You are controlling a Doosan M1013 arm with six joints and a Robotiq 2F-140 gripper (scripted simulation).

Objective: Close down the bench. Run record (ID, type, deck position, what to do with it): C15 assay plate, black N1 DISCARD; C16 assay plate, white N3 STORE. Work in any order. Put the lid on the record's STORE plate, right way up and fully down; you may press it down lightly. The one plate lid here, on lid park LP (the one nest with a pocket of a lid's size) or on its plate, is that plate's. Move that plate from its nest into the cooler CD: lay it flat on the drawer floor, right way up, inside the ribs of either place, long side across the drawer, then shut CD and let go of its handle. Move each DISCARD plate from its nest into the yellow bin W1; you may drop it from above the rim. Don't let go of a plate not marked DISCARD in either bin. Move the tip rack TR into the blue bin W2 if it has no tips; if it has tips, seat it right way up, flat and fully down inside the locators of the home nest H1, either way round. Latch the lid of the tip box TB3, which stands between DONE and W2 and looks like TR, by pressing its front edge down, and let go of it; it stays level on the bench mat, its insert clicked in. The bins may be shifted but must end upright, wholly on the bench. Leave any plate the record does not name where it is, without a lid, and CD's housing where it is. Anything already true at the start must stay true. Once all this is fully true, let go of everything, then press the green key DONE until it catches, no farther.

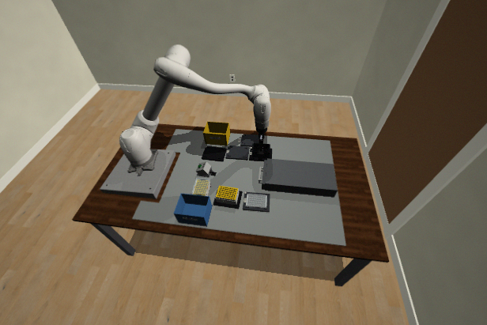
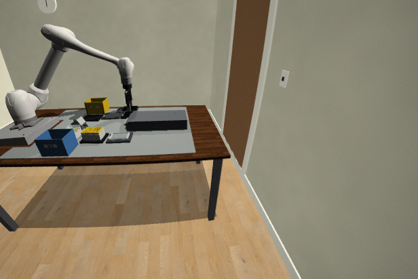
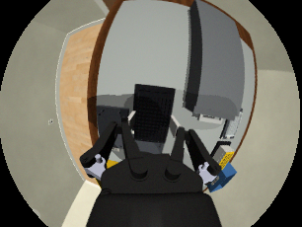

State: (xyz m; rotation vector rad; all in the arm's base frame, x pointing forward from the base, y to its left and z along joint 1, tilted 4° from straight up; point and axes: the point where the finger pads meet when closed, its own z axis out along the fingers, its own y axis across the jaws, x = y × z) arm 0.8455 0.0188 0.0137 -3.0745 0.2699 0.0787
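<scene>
My hand is 32 cm past the yellow bin W1, 20 cm to the right of it and 5 cm above it. Also, from my hand: grey nest: 17 cm behind, 9 cm below, 3 cm to the left; then plate lid: 22 cm to the right, 7 cm below, 7 cm ahead; then black plate: 2 cm below.
</scene>
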